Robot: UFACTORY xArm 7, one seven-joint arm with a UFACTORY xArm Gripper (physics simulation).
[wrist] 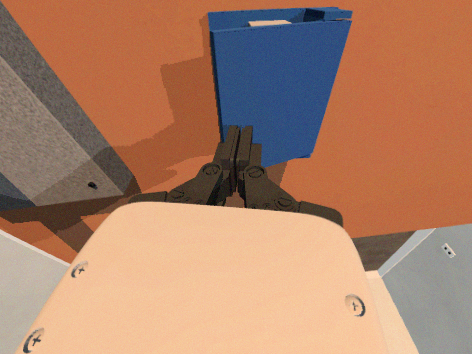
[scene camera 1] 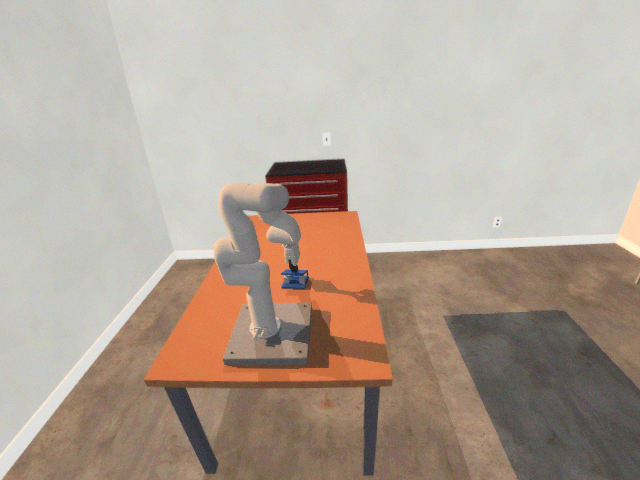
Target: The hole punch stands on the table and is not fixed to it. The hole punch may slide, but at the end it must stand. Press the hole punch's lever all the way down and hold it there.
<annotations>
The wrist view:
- gripper: 241,142
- flat blue lever: 278,78
</annotations>
